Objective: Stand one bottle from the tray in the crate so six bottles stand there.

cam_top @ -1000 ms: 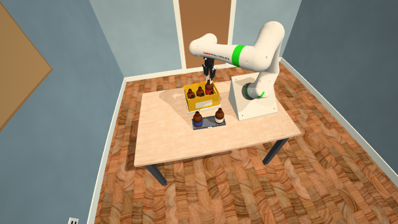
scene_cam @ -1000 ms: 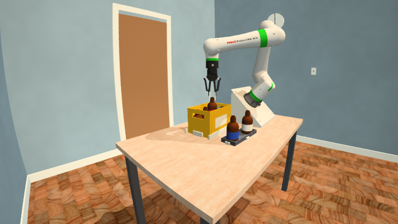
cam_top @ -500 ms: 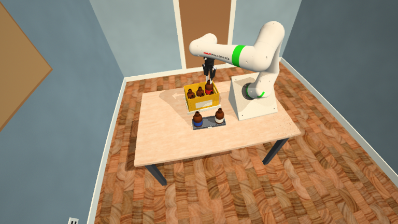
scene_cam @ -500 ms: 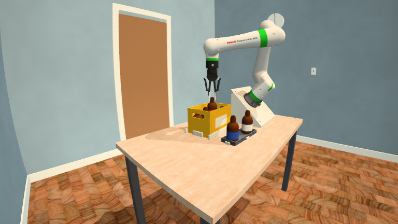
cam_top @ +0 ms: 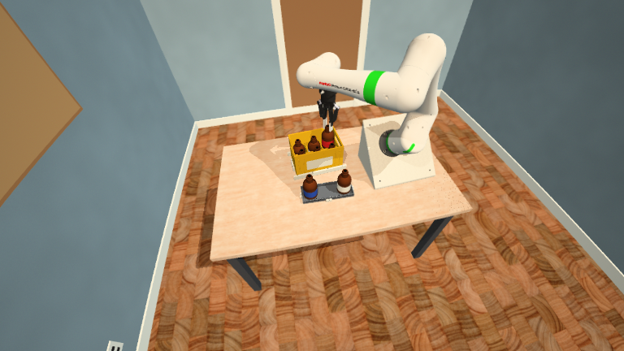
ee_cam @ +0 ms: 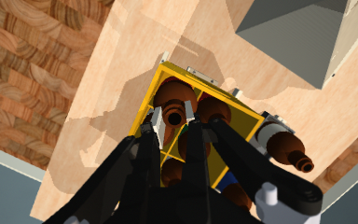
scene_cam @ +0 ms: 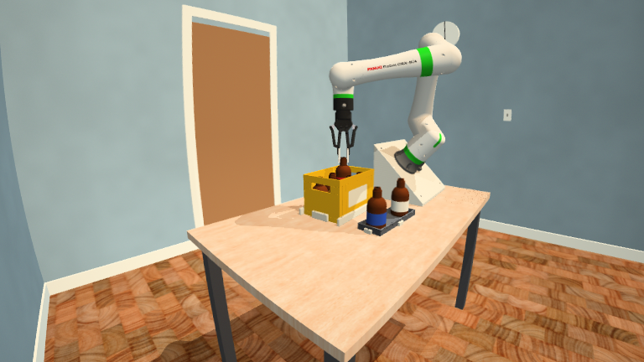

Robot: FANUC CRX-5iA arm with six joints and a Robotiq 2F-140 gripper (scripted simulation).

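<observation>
The yellow crate lies 80 mm ahead of my hand, 60 mm to the left of it and 150 mm below it. From my hand the other things lie so: dark tray: 30 mm ahead, 290 mm to the left, 220 mm below; then blue-labelled bottle: 120 mm ahead, 300 mm to the left, 150 mm below.
</observation>
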